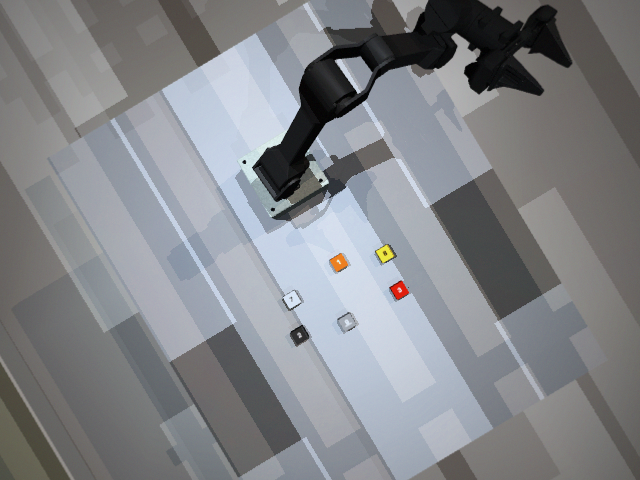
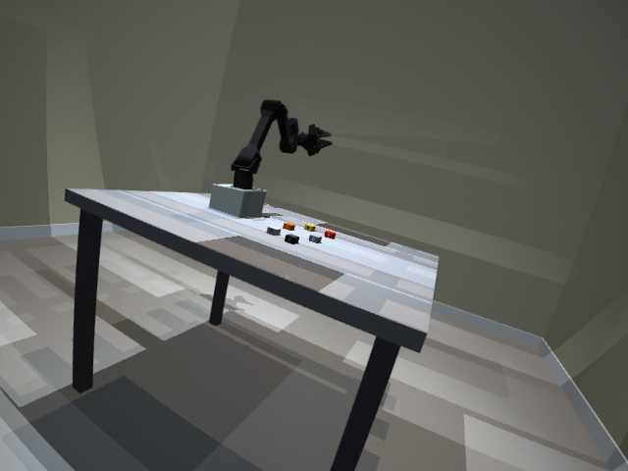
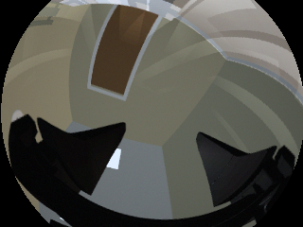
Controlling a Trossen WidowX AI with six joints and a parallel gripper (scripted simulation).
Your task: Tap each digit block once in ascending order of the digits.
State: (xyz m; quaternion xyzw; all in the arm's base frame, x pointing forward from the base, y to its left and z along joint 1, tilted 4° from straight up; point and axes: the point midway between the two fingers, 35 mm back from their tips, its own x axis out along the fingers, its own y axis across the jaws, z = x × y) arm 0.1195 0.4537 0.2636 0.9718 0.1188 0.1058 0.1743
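My gripper tip is now 440 mm to the left of the orange block, 380 mm above it and 90 mm short of it. The rest, counted from my gripper tip: grey block 490 mm to the right, 380 mm below, 220 mm ahead; red block 380 mm below, 350 mm to the right, 220 mm ahead; yellow block 380 mm below, 330 mm to the right, 130 mm ahead.
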